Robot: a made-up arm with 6 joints.
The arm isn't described. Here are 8 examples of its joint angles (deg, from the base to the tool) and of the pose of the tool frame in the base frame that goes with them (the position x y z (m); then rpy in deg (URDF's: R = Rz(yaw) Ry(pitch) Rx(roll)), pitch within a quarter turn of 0, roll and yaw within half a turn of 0).
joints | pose
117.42 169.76 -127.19 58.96 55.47 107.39 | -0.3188 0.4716 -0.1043 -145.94 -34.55 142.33
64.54 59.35 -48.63 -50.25 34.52 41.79 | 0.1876 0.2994 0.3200 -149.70 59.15 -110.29
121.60 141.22 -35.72 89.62 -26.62 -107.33 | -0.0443 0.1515 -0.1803 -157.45 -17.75 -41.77
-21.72 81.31 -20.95 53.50 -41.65 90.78 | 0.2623 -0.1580 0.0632 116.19 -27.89 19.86
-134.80 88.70 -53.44 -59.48 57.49 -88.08 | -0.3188 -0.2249 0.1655 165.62 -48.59 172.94
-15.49 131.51 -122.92 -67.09 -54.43 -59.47 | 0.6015 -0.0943 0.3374 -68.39 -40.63 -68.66
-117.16 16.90 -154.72 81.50 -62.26 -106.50 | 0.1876 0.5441 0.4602 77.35 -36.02 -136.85
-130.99 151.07 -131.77 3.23 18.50 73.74 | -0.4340 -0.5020 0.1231 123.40 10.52 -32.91
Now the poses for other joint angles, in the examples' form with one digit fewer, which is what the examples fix.
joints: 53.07 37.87 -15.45 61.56 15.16 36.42
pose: 0.150 0.235 0.200 114.6 -12.0 152.2
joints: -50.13 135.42 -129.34 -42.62 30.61 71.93
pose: 0.384 -0.510 0.279 135.6 56.8 58.4
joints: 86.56 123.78 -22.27 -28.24 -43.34 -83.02
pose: -0.018 0.197 -0.119 -142.9 7.3 19.1
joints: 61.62 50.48 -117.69 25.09 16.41 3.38
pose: -0.006 0.012 0.787 10.9 31.7 94.3
